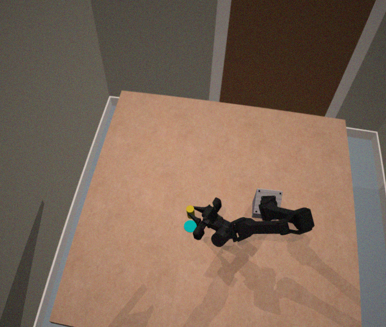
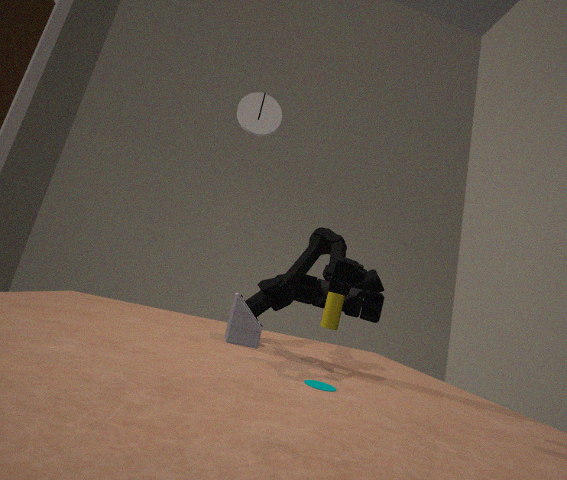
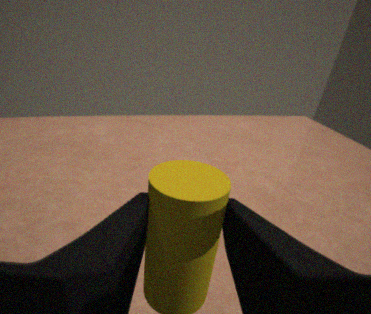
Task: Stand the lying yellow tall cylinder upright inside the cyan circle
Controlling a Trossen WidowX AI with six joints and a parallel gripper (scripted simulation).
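My gripper tip is now 16 cm above the cyan circle. From my gripper tip the other things lie so: yellow tall cylinder 2 cm below.
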